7 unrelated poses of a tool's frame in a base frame.
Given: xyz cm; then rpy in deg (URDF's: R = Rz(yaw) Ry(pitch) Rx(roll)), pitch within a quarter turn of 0, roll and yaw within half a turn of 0.
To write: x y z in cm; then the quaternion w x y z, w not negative. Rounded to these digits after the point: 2 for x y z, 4 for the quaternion.
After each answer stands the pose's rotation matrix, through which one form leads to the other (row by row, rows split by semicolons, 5 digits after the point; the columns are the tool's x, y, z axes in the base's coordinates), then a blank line. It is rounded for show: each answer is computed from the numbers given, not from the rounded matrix.
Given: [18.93 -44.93 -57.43 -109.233 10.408 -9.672]
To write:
[18.93 -44.93 -57.43 0.5808 -0.8046 0.1208 0.0251]
0.96957 -0.22349 0.09997; -0.16524 -0.29607 0.94076; -0.18066 -0.92865 -0.32399

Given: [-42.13 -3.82 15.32 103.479 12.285 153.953]
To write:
[-42.13 -3.82 15.32 0.2206 0.1114 0.7755 0.5809]
-0.87786 -0.08355 0.47157; 0.42905 0.30027 0.85191; -0.21277 0.95019 -0.22775

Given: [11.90 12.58 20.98 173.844 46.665 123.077]
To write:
[11.90 12.58 20.98 0.3712 0.4183 0.8162 -0.1451]
-0.37454 0.79054 0.48453; 0.57505 0.60798 -0.54744; -0.72735 0.07359 -0.68231

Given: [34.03 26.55 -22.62 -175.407 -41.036 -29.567]
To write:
[34.03 26.55 -22.62 0.0531 0.9084 -0.2252 0.3482]
0.65607 -0.44613 0.60872; -0.37220 -0.89293 -0.25327; 0.65653 -0.06040 -0.75187

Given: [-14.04 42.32 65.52 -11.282 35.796 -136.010]
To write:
[-14.04 42.32 65.52 0.3827 0.2485 0.2013 -0.8668]
-0.58356 0.76344 -0.27680; -0.56334 -0.62608 -0.53914; -0.58490 -0.15868 0.79543

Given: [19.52 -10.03 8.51 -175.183 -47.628 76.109]
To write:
[19.52 -10.03 8.51 0.2789 -0.7093 -0.5768 -0.2940]
0.16180 0.98222 0.09522; 0.65423 -0.17900 0.73481; 0.73878 -0.05659 -0.67156

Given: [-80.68 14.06 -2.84 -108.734 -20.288 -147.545]
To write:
[-80.68 14.06 -2.84 0.0228 -0.3221 0.7395 -0.5906]
-0.79146 -0.44944 0.41424; -0.50334 0.09480 -0.85887; 0.34674 -0.88827 -0.30125

